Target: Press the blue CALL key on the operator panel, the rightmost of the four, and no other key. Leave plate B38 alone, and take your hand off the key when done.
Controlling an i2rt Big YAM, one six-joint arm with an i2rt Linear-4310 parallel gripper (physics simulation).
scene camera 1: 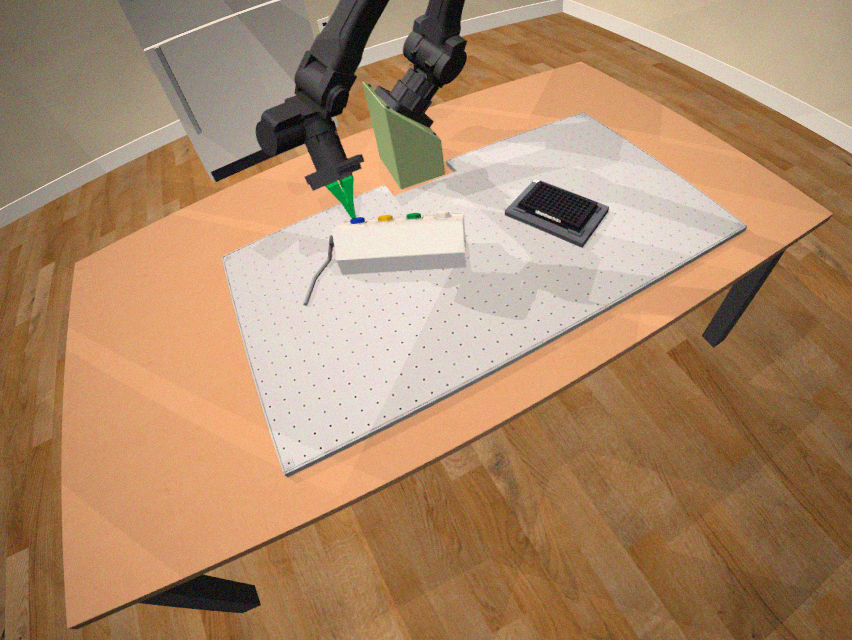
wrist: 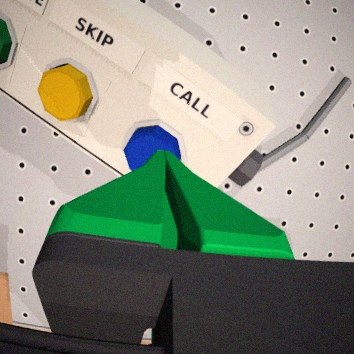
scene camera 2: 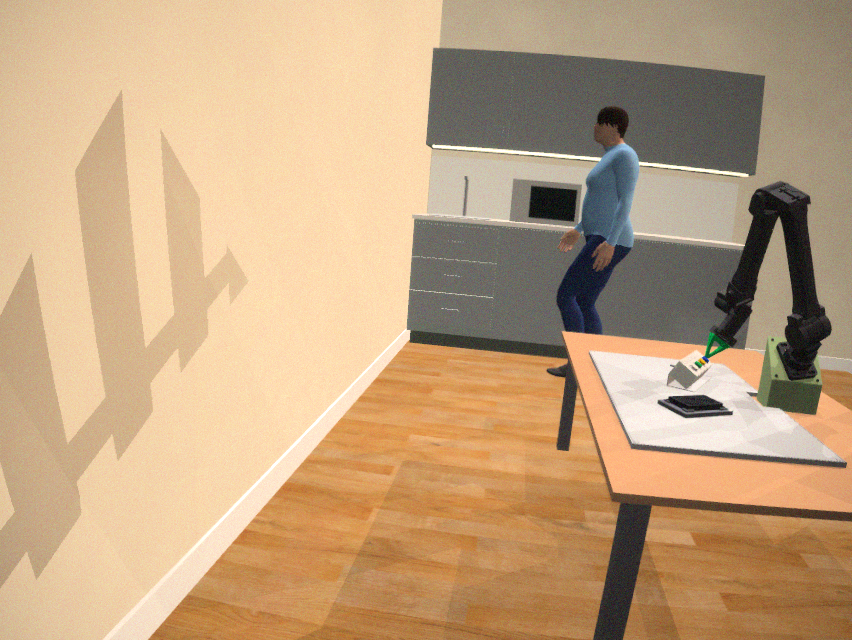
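Where they show: gripper, between the fingertips: (scene camera 1: 353, 218) (wrist: 160, 162) (scene camera 2: 706, 357); arm's base, origin of its link: (scene camera 1: 402, 109) (scene camera 2: 795, 361).
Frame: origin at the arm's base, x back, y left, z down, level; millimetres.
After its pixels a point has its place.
The operator panel (scene camera 1: 402, 244) @[x -280, y -181, z 73 mm] (scene camera 2: 680, 375) @[x -316, y -81, z 87 mm] (wrist: 117, 107) @[x -207, y -200, z 62 mm] is a cream box with four keys. Its blue CALL key (scene camera 1: 357, 221) @[x -196, y -219, z 55 mm] (wrist: 150, 142) @[x -191, y -215, z 55 mm] is at the end beside the cable. My gripper (scene camera 1: 354, 218) @[x -182, y -220, z 56 mm] (scene camera 2: 705, 356) @[x -182, y -220, z 56 mm] (wrist: 160, 162) @[x -182, y -220, z 56 mm] is shut and empty. Its green tips are at the blue key and cover its lower part in the wrist view; contact and key depth cannot be told. The yellow SKIP key (scene camera 1: 385, 218) @[x -224, y -178, z 54 mm] (wrist: 66, 92) @[x -214, y -177, z 56 mm] and the green key (scene camera 1: 413, 216) @[x -252, y -138, z 54 mm] (wrist: 4, 42) @[x -240, y -145, z 58 mm] are apart from the tips. A dark well plate (scene camera 1: 559, 205) @[x -346, y 118, z 105 mm] (scene camera 2: 695, 401) @[x -349, y 131, z 101 mm], its label unreadable, sits away from the gripper.
A grey cable (scene camera 1: 317, 273) @[x -194, y -319, z 120 mm] (wrist: 305, 132) @[x -199, y -326, z 121 mm] runs from the panel's end. The perforated board (scene camera 1: 358, 358) @[x -395, y -340, z 127 mm] (scene camera 2: 640, 420) @[x -530, y 240, z 127 mm] lies on the orange table (scene camera 1: 151, 413) @[x -264, y -691, z 140 mm] (scene camera 2: 640, 482) @[x -626, y 576, z 140 mm]. The green arm mount (scene camera 1: 413, 155) @[x -73, y -29, z 67 mm] (scene camera 2: 788, 389) @[x -33, y 44, z 74 mm] stands behind the board. A person (scene camera 2: 609, 192) stands beyond the table.
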